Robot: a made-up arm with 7 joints. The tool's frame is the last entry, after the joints. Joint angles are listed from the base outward.
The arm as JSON. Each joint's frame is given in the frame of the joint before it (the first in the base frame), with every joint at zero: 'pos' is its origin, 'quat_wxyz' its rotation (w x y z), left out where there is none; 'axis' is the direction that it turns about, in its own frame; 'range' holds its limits. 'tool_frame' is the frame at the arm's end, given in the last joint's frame.
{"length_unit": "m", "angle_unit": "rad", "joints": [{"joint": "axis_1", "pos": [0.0, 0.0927, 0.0], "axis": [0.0, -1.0, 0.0], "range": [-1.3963, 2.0]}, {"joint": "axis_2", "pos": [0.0, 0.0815, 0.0], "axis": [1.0, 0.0, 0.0], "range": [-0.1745, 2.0]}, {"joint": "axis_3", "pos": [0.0, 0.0, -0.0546], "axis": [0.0, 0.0, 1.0], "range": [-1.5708, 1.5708]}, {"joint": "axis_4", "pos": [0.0, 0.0, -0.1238], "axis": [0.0, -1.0, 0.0], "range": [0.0, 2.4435]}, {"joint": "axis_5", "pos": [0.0, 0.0, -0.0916], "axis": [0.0, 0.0, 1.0], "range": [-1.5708, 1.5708]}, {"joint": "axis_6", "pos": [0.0, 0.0, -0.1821], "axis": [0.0, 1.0, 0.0], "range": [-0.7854, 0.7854]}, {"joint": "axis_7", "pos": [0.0, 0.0, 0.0], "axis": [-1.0, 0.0, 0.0], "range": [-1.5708, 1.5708]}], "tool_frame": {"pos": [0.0, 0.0, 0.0]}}
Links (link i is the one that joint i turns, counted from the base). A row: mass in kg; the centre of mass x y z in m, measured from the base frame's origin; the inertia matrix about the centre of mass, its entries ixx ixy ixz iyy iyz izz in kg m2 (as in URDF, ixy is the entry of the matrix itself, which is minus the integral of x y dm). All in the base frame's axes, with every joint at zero. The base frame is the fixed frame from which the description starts. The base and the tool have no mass.
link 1: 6.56; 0.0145 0.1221 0.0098; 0.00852 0 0 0.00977 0 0.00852
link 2: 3.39; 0.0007 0.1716 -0.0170; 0.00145 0 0 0.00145 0 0.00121
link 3: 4.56; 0.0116 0.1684 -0.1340; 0.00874 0 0 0.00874 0 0.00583
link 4: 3.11; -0.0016 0.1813 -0.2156; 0.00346 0 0 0.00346 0 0.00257
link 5: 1.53; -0.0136 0.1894 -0.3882; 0.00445 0 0 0.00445 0 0.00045
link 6: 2.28; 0.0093 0.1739 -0.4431; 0.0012 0 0 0.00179 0 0.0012
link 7: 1.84; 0.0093 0.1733 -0.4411; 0.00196 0 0 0.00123 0 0.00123
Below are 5 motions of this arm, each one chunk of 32 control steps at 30 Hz.
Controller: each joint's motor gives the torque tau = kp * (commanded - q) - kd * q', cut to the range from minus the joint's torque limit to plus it. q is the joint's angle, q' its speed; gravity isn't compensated. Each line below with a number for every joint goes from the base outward.
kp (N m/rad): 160 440 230 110 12 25 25
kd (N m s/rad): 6.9 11 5.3 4.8 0.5 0.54 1.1
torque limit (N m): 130 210 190 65 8.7 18 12
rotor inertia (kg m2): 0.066 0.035 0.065 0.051 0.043 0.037 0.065
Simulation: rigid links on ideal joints. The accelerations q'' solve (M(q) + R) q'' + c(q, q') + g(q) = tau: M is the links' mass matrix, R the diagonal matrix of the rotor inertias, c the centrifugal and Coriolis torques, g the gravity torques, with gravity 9.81 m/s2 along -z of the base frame. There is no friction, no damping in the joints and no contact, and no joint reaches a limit. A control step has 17 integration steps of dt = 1/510 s. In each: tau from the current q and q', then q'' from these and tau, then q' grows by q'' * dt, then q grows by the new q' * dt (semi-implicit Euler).
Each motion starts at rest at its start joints. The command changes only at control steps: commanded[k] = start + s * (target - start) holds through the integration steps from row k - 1 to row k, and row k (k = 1, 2, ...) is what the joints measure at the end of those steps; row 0 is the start. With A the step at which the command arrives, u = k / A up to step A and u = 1 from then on. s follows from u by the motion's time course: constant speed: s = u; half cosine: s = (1 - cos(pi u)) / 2; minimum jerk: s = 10 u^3 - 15 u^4 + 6 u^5; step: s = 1 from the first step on.
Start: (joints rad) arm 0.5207 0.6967 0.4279 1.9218 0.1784 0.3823 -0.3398
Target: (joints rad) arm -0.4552 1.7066 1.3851 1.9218 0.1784 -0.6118 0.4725
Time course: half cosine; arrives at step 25
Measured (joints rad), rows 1 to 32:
1: 0.5034 0.6881 0.4317 1.9238 0.1784 0.3778 -0.3391
2: 0.4665 0.6847 0.4324 1.9177 0.1794 0.3633 -0.3359
3: 0.4223 0.6948 0.4315 1.9001 0.1801 0.3399 -0.3285
4: 0.3764 0.7146 0.4389 1.8764 0.1792 0.3103 -0.3155
5: 0.3305 0.7417 0.4606 1.8525 0.1770 0.2757 -0.2959
6: 0.2858 0.7762 0.4965 1.8320 0.1746 0.2356 -0.2693
7: 0.2432 0.8180 0.5434 1.8171 0.1735 0.1898 -0.2359
8: 0.2027 0.8662 0.5974 1.8088 0.1743 0.1385 -0.1966
9: 0.1629 0.9199 0.6556 1.8078 0.1770 0.0829 -0.1527
10: 0.1223 0.9780 0.7162 1.8135 0.1808 0.0243 -0.1052
11: 0.0795 1.0395 0.7781 1.8244 0.1846 -0.0360 -0.0553
12: 0.0336 1.1032 0.8406 1.8388 0.1876 -0.0969 -0.0041
13: -0.0153 1.1680 0.9025 1.8548 0.1889 -0.1576 0.0478
14: -0.0667 1.2330 0.9631 1.8712 0.1885 -0.2177 0.0996
15: -0.1200 1.2970 1.0214 1.8873 0.1864 -0.2762 0.1506
16: -0.1744 1.3591 1.0767 1.9028 0.1834 -0.3325 0.2001
17: -0.2287 1.4185 1.1284 1.9174 0.1799 -0.3857 0.2476
18: -0.2817 1.4741 1.1756 1.9313 0.1767 -0.4349 0.2922
19: -0.3324 1.5249 1.2180 1.9443 0.1742 -0.4793 0.3334
20: -0.3793 1.5701 1.2548 1.9563 0.1726 -0.5182 0.3703
21: -0.4214 1.6087 1.2856 1.9672 0.1719 -0.5511 0.4025
22: -0.4575 1.6400 1.3100 1.9766 0.1719 -0.5775 0.4293
23: -0.4866 1.6636 1.3278 1.9843 0.1726 -0.5970 0.4503
24: -0.5079 1.6788 1.3388 1.9899 0.1734 -0.6092 0.4652
25: -0.5208 1.6855 1.3428 1.9936 0.1744 -0.6140 0.4737
26: -0.5272 1.6854 1.3421 1.9943 0.1753 -0.6124 0.4763
27: -0.5303 1.6823 1.3407 1.9909 0.1762 -0.6081 0.4745
28: -0.5316 1.6794 1.3402 1.9839 0.1774 -0.6050 0.4708
29: -0.5316 1.6775 1.3406 1.9756 0.1788 -0.6050 0.4670
30: -0.5307 1.6764 1.3415 1.9683 0.1803 -0.6075 0.4644
31: -0.5293 1.6758 1.3426 1.9634 0.1816 -0.6105 0.4633
32: -0.5279 1.6756 1.3435 1.9612 0.1825 -0.6123 0.4635

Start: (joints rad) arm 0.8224 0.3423 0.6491 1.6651 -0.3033 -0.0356 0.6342
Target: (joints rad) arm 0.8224 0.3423 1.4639 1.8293 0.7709 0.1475 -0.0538
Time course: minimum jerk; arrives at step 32
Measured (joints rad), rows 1 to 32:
1: 0.8045 0.3370 0.6552 1.6664 -0.3023 -0.0375 0.6340
2: 0.7688 0.3290 0.6649 1.6574 -0.2993 -0.0436 0.6330
3: 0.7324 0.3220 0.6724 1.6326 -0.2937 -0.0517 0.6311
4: 0.7033 0.3154 0.6779 1.5984 -0.2849 -0.0580 0.6274
5: 0.6826 0.3089 0.6841 1.5646 -0.2721 -0.0602 0.6214
6: 0.6690 0.3033 0.6941 1.5390 -0.2546 -0.0580 0.6121
7: 0.6617 0.2997 0.7103 1.5251 -0.2321 -0.0525 0.5990
8: 0.6602 0.2986 0.7337 1.5231 -0.2043 -0.0452 0.5819
9: 0.6645 0.2999 0.7642 1.5312 -0.1710 -0.0371 0.5609
10: 0.6735 0.3031 0.8005 1.5470 -0.1321 -0.0282 0.5361
11: 0.6856 0.3070 0.8413 1.5679 -0.0877 -0.0182 0.5078
12: 0.6987 0.3108 0.8849 1.5915 -0.0382 -0.0071 0.4764
13: 0.7109 0.3138 0.9308 1.6152 0.0161 0.0049 0.4421
14: 0.7206 0.3158 0.9785 1.6368 0.0743 0.0172 0.4054
15: 0.7275 0.3165 1.0277 1.6548 0.1357 0.0292 0.3667
16: 0.7315 0.3162 1.0781 1.6684 0.1996 0.0407 0.3268
17: 0.7334 0.3151 1.1290 1.6777 0.2649 0.0516 0.2864
18: 0.7342 0.3134 1.1794 1.6836 0.3307 0.0623 0.2460
19: 0.7347 0.3116 1.2283 1.6876 0.3959 0.0729 0.2064
20: 0.7355 0.3098 1.2748 1.6910 0.4590 0.0834 0.1683
21: 0.7370 0.3085 1.3181 1.6949 0.5190 0.0937 0.1321
22: 0.7392 0.3078 1.3576 1.7001 0.5747 0.1036 0.0983
23: 0.7419 0.3076 1.3931 1.7065 0.6249 0.1127 0.0673
24: 0.7449 0.3079 1.4240 1.7140 0.6689 0.1207 0.0397
25: 0.7478 0.3085 1.4503 1.7219 0.7063 0.1276 0.0156
26: 0.7505 0.3091 1.4717 1.7295 0.7369 0.1331 -0.0047
27: 0.7528 0.3097 1.4883 1.7361 0.7607 0.1373 -0.0211
28: 0.7545 0.3100 1.5002 1.7412 0.7781 0.1403 -0.0335
29: 0.7559 0.3101 1.5078 1.7446 0.7896 0.1421 -0.0421
30: 0.7569 0.3100 1.5116 1.7464 0.7959 0.1429 -0.0473
31: 0.7576 0.3098 1.5124 1.7466 0.7979 0.1429 -0.0497
32: 0.7580 0.3094 1.5112 1.7459 0.7968 0.1424 -0.0498

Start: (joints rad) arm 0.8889 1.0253 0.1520 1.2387 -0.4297 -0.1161 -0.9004
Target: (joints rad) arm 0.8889 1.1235 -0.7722 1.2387 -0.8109 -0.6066 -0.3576
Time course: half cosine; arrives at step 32
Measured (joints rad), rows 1 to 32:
1: 0.8739 1.0190 0.1564 1.2362 -0.4292 -0.1189 -0.8998
2: 0.8479 1.0108 0.1470 1.2212 -0.4280 -0.1264 -0.8980
3: 0.8196 1.0026 0.1227 1.1967 -0.4283 -0.1361 -0.8944
4: 0.7907 0.9941 0.0921 1.1703 -0.4324 -0.1458 -0.8889
5: 0.7634 0.9872 0.0603 1.1471 -0.4407 -0.1554 -0.8809
6: 0.7409 0.9838 0.0291 1.1297 -0.4526 -0.1659 -0.8703
7: 0.7256 0.9844 -0.0012 1.1189 -0.4671 -0.1788 -0.8569
8: 0.7189 0.9884 -0.0312 1.1147 -0.4828 -0.1943 -0.8409
9: 0.7202 0.9951 -0.0616 1.1167 -0.4985 -0.2120 -0.8225
10: 0.7277 1.0031 -0.0935 1.1239 -0.5135 -0.2312 -0.8020
11: 0.7390 1.0114 -0.1277 1.1348 -0.5277 -0.2511 -0.7799
12: 0.7512 1.0194 -0.1649 1.1476 -0.5414 -0.2714 -0.7564
13: 0.7621 1.0264 -0.2052 1.1603 -0.5554 -0.2923 -0.7319
14: 0.7699 1.0324 -0.2486 1.1715 -0.5703 -0.3139 -0.7065
15: 0.7737 1.0373 -0.2947 1.1799 -0.5865 -0.3363 -0.6805
16: 0.7735 1.0413 -0.3430 1.1851 -0.6041 -0.3591 -0.6542
17: 0.7698 1.0448 -0.3924 1.1873 -0.6230 -0.3821 -0.6278
18: 0.7635 1.0481 -0.4421 1.1873 -0.6428 -0.4049 -0.6015
19: 0.7557 1.0515 -0.4909 1.1857 -0.6628 -0.4273 -0.5756
20: 0.7478 1.0551 -0.5380 1.1838 -0.6824 -0.4489 -0.5503
21: 0.7408 1.0590 -0.5826 1.1821 -0.7011 -0.4697 -0.5258
22: 0.7356 1.0631 -0.6240 1.1812 -0.7185 -0.4896 -0.5021
23: 0.7325 1.0674 -0.6620 1.1814 -0.7346 -0.5084 -0.4796
24: 0.7316 1.0716 -0.6963 1.1826 -0.7491 -0.5259 -0.4585
25: 0.7326 1.0756 -0.7267 1.1847 -0.7622 -0.5419 -0.4389
26: 0.7348 1.0792 -0.7534 1.1874 -0.7738 -0.5562 -0.4211
27: 0.7375 1.0824 -0.7764 1.1902 -0.7841 -0.5687 -0.4053
28: 0.7403 1.0850 -0.7956 1.1929 -0.7930 -0.5791 -0.3917
29: 0.7425 1.0870 -0.8111 1.1952 -0.8006 -0.5873 -0.3805
30: 0.7438 1.0885 -0.8227 1.1969 -0.8066 -0.5932 -0.3718
31: 0.7442 1.0893 -0.8304 1.1979 -0.8109 -0.5969 -0.3657
32: 0.7438 1.0897 -0.8339 1.1983 -0.8135 -0.5981 -0.3622

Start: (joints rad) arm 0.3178 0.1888 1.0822 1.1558 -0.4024 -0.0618 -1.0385
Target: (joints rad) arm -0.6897 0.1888 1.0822 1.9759 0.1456 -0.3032 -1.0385
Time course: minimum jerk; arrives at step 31
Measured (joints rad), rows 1 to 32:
1: 0.3103 0.1852 1.0826 1.1447 -0.4015 -0.0620 -1.0390
2: 0.2923 0.1754 1.0844 1.1180 -0.3998 -0.0632 -1.0400
3: 0.2677 0.1629 1.0862 1.0831 -0.3979 -0.0663 -1.0410
4: 0.2398 0.1504 1.0869 1.0487 -0.3959 -0.0711 -1.0417
5: 0.2109 0.1399 1.0865 1.0228 -0.3931 -0.0772 -1.0420
6: 0.1826 0.1328 1.0856 1.0109 -0.3885 -0.0840 -1.0420
7: 0.1551 0.1299 1.0848 1.0152 -0.3807 -0.0912 -1.0417
8: 0.1285 0.1313 1.0841 1.0357 -0.3686 -0.0987 -1.0413
9: 0.1016 0.1360 1.0837 1.0703 -0.3515 -0.1066 -1.0410
10: 0.0733 0.1425 1.0831 1.1162 -0.3293 -0.1153 -1.0410
11: 0.0418 0.1491 1.0821 1.1696 -0.3024 -0.1252 -1.0411
12: 0.0057 0.1545 1.0806 1.2265 -0.2717 -0.1367 -1.0413
13: -0.0360 0.1578 1.0786 1.2837 -0.2384 -0.1500 -1.0414
14: -0.0836 0.1588 1.0760 1.3384 -0.2036 -0.1649 -1.0413
15: -0.1366 0.1579 1.0731 1.3892 -0.1683 -0.1811 -1.0410
16: -0.1937 0.1559 1.0701 1.4360 -0.1334 -0.1978 -1.0405
17: -0.2528 0.1534 1.0673 1.4794 -0.0993 -0.2146 -1.0399
18: -0.3121 0.1513 1.0648 1.5209 -0.0663 -0.2308 -1.0393
19: -0.3694 0.1501 1.0626 1.5619 -0.0346 -0.2459 -1.0386
20: -0.4232 0.1500 1.0608 1.6034 -0.0043 -0.2597 -1.0381
21: -0.4723 0.1511 1.0592 1.6457 0.0243 -0.2720 -1.0377
22: -0.5157 0.1531 1.0575 1.6881 0.0508 -0.2825 -1.0375
23: -0.5531 0.1556 1.0554 1.7295 0.0749 -0.2914 -1.0374
24: -0.5847 0.1582 1.0531 1.7683 0.0961 -0.2987 -1.0375
25: -0.6107 0.1604 1.0506 1.8026 0.1140 -0.3046 -1.0376
26: -0.6316 0.1621 1.0482 1.8311 0.1284 -0.3092 -1.0378
27: -0.6479 0.1631 1.0463 1.8528 0.1392 -0.3127 -1.0379
28: -0.6598 0.1635 1.0451 1.8674 0.1465 -0.3151 -1.0380
29: -0.6678 0.1635 1.0445 1.8753 0.1506 -0.3167 -1.0380
30: -0.6723 0.1632 1.0443 1.8778 0.1520 -0.3174 -1.0379
31: -0.6743 0.1627 1.0442 1.8763 0.1514 -0.3175 -1.0379
32: -0.6747 0.1620 1.0440 1.8729 0.1497 -0.3173 -1.0378

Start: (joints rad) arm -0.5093 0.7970 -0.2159 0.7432 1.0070 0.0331 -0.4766
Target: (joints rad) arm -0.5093 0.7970 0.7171 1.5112 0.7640 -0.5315 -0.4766
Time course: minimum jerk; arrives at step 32
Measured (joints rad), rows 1 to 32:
1: -0.5014 0.7858 -0.2177 0.7351 1.0068 0.0358 -0.4771
2: -0.4948 0.7682 -0.2262 0.7323 1.0076 0.0409 -0.4786
3: -0.4957 0.7530 -0.2344 0.7409 1.0083 0.0434 -0.4806
4: -0.5009 0.7426 -0.2361 0.7543 1.0074 0.0399 -0.4826
5: -0.5068 0.7381 -0.2287 0.7672 1.0045 0.0302 -0.4840
6: -0.5112 0.7391 -0.2121 0.7777 0.9999 0.0162 -0.4846
7: -0.5139 0.7438 -0.1871 0.7868 0.9943 0.0001 -0.4843
8: -0.5150 0.7497 -0.1555 0.7973 0.9882 -0.0171 -0.4835
9: -0.5153 0.7548 -0.1195 0.8120 0.9817 -0.0359 -0.4825
10: -0.5154 0.7575 -0.0807 0.8328 0.9746 -0.0575 -0.4815
11: -0.5156 0.7575 -0.0400 0.8603 0.9665 -0.0828 -0.4808
12: -0.5164 0.7553 0.0021 0.8939 0.9569 -0.1122 -0.4805
13: -0.5175 0.7522 0.0462 0.9317 0.9455 -0.1449 -0.4804
14: -0.5191 0.7496 0.0929 0.9720 0.9326 -0.1799 -0.4806
15: -0.5209 0.7483 0.1425 1.0130 0.9185 -0.2158 -0.4808
16: -0.5226 0.7486 0.1950 1.0536 0.9038 -0.2517 -0.4808
17: -0.5242 0.7502 0.2496 1.0934 0.8889 -0.2867 -0.4805
18: -0.5254 0.7523 0.3047 1.1325 0.8743 -0.3208 -0.4801
19: -0.5264 0.7543 0.3586 1.1710 0.8603 -0.3536 -0.4794
20: -0.5272 0.7557 0.4097 1.2090 0.8469 -0.3851 -0.4788
21: -0.5280 0.7565 0.4568 1.2460 0.8343 -0.4149 -0.4782
22: -0.5290 0.7567 0.4995 1.2813 0.8226 -0.4427 -0.4777
23: -0.5302 0.7566 0.5376 1.3140 0.8117 -0.4678 -0.4773
24: -0.5315 0.7565 0.5710 1.3433 0.8020 -0.4897 -0.4770
25: -0.5328 0.7564 0.5998 1.3686 0.7934 -0.5081 -0.4768
26: -0.5340 0.7564 0.6236 1.3897 0.7862 -0.5230 -0.4766
27: -0.5350 0.7563 0.6424 1.4066 0.7803 -0.5342 -0.4764
28: -0.5357 0.7562 0.6560 1.4193 0.7759 -0.5422 -0.4762
29: -0.5364 0.7560 0.6647 1.4282 0.7728 -0.5474 -0.4760
30: -0.5372 0.7556 0.6690 1.4336 0.7712 -0.5501 -0.4759
31: -0.5381 0.7550 0.6699 1.4360 0.7707 -0.5510 -0.4759
32: -0.5393 0.7541 0.6685 1.4360 0.7711 -0.5509 -0.4759

